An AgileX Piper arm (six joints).
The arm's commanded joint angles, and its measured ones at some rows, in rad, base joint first. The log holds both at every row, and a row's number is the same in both.
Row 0, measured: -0.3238, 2.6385, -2.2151, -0.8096, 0.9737, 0.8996
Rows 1 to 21, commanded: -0.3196, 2.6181, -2.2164, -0.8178, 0.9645, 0.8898; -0.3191, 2.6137, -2.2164, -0.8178, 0.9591, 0.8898; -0.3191, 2.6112, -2.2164, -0.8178, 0.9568, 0.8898; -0.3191, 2.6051, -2.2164, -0.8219, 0.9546, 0.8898; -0.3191, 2.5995, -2.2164, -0.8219, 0.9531, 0.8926; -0.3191, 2.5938, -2.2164, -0.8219, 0.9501, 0.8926; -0.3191, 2.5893, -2.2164, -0.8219, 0.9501, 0.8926; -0.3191, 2.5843, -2.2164, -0.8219, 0.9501, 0.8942; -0.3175, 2.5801, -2.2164, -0.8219, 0.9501, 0.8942; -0.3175, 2.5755, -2.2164, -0.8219, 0.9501, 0.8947; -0.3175, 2.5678, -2.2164, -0.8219, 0.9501, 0.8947; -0.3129, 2.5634, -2.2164, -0.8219, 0.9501, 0.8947; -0.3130, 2.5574, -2.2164, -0.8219, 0.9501, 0.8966; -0.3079, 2.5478, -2.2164, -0.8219, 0.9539, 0.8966; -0.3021, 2.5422, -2.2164, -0.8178, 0.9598, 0.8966; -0.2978, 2.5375, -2.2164, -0.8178, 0.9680, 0.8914; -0.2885, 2.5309, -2.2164, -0.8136, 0.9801, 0.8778; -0.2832, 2.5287, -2.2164, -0.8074, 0.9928, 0.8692; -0.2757, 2.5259, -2.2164, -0.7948, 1.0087, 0.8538; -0.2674, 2.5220, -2.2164, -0.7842, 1.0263, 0.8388; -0.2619, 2.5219, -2.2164, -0.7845, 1.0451, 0.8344
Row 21, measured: -0.2882, 2.5447, -2.2151, -0.8043, 0.9873, 0.8749
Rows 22 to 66, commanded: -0.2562, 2.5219, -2.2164, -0.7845, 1.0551, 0.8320; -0.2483, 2.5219, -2.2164, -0.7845, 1.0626, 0.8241; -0.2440, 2.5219, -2.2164, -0.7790, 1.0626, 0.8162; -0.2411, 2.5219, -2.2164, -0.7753, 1.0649, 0.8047; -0.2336, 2.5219, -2.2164, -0.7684, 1.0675, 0.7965; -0.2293, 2.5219, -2.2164, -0.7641, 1.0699, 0.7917; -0.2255, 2.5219, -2.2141, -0.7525, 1.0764, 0.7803; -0.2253, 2.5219, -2.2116, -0.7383, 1.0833, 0.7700; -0.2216, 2.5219, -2.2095, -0.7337, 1.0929, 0.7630; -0.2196, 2.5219, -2.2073, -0.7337, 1.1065, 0.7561; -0.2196, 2.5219, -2.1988, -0.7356, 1.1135, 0.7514; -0.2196, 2.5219, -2.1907, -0.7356, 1.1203, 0.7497; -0.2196, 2.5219, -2.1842, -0.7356, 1.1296, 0.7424; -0.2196, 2.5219, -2.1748, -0.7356, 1.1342, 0.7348; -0.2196, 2.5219, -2.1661, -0.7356, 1.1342, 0.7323; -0.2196, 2.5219, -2.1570, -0.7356, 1.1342, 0.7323; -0.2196, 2.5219, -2.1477, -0.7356, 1.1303, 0.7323; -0.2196, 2.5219, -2.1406, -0.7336, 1.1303, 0.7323; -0.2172, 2.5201, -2.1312, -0.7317, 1.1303, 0.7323; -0.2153, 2.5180, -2.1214, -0.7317, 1.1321, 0.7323; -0.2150, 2.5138, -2.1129, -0.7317, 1.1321, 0.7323; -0.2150, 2.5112, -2.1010, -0.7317, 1.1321, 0.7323; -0.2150, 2.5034, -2.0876, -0.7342, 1.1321, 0.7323; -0.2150, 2.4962, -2.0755, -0.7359, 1.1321, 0.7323; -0.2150, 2.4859, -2.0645, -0.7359, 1.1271, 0.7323; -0.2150, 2.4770, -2.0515, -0.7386, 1.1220, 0.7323; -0.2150, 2.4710, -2.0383, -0.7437, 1.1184, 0.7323; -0.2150, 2.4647, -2.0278, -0.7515, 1.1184, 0.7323; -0.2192, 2.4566, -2.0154, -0.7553, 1.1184, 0.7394; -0.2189, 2.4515, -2.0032, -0.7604, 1.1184, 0.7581; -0.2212, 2.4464, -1.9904, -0.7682, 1.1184, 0.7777; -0.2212, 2.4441, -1.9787, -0.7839, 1.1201, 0.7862; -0.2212, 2.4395, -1.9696, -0.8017, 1.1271, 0.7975; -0.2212, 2.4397, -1.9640, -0.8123, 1.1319, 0.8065; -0.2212, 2.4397, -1.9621, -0.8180, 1.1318, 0.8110; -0.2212, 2.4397, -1.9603, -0.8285, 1.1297, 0.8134; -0.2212, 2.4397, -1.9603, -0.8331, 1.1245, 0.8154; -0.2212, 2.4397, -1.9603, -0.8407, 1.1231, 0.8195; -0.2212, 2.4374, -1.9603, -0.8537, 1.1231, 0.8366; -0.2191, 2.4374, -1.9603, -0.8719, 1.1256, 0.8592; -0.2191, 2.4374, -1.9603, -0.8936, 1.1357, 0.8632; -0.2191, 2.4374, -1.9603, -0.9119, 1.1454, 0.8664; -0.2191, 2.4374, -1.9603, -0.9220, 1.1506, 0.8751; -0.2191, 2.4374, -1.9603, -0.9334, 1.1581, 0.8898; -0.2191, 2.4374, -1.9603, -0.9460, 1.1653, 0.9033
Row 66, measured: -0.2187, 2.4540, -1.9641, -0.8833, 1.1318, 0.8551
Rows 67 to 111, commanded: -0.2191, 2.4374, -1.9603, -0.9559, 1.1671, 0.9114; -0.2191, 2.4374, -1.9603, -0.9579, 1.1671, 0.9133; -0.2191, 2.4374, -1.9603, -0.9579, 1.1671, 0.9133; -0.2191, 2.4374, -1.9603, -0.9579, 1.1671, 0.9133; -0.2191, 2.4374, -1.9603, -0.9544, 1.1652, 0.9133; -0.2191, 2.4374, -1.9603, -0.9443, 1.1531, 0.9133; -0.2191, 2.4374, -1.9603, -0.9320, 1.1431, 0.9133; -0.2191, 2.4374, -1.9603, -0.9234, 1.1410, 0.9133; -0.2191, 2.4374, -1.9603, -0.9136, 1.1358, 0.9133; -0.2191, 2.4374, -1.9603, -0.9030, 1.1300, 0.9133; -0.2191, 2.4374, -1.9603, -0.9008, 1.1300, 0.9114; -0.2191, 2.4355, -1.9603, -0.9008, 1.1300, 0.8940; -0.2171, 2.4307, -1.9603, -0.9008, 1.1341, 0.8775; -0.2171, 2.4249, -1.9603, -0.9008, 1.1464, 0.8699; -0.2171, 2.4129, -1.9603, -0.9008, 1.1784, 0.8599; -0.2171, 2.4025, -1.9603, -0.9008, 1.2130, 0.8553; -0.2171, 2.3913, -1.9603, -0.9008, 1.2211, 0.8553; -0.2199, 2.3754, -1.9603, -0.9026, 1.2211, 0.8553; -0.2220, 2.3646, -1.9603, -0.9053, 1.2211, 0.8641; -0.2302, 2.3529, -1.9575, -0.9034, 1.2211, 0.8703; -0.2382, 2.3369, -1.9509, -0.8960, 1.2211, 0.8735; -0.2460, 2.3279, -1.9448, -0.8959, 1.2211, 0.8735; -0.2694, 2.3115, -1.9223, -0.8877, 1.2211, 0.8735; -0.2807, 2.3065, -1.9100, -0.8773, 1.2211, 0.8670; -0.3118, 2.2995, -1.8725, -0.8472, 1.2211, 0.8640; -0.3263, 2.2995, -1.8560, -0.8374, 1.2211, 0.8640; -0.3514, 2.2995, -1.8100, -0.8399, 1.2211, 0.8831; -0.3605, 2.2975, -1.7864, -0.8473, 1.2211, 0.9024; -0.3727, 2.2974, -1.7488, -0.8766, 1.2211, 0.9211; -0.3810, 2.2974, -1.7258, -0.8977, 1.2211, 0.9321; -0.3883, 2.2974, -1.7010, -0.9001, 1.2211, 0.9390; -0.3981, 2.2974, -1.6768, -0.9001, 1.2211, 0.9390; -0.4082, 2.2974, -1.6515, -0.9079, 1.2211, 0.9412; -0.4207, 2.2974, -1.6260, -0.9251, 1.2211, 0.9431; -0.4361, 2.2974, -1.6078, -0.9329, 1.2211, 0.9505; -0.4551, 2.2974, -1.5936, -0.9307, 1.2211, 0.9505; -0.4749, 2.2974, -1.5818, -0.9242, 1.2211, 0.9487; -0.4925, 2.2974, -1.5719, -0.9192, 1.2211, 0.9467; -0.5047, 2.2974, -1.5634, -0.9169, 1.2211, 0.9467; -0.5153, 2.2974, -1.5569, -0.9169, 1.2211, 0.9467; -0.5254, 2.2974, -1.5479, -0.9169, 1.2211, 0.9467; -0.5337, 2.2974, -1.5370, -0.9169, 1.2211, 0.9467; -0.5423, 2.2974, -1.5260, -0.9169, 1.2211, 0.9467; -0.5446, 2.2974, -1.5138, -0.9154, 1.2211, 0.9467; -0.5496, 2.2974, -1.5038, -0.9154, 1.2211, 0.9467
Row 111, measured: -0.5276, 2.3066, -1.5397, -0.9087, 1.2165, 0.9407
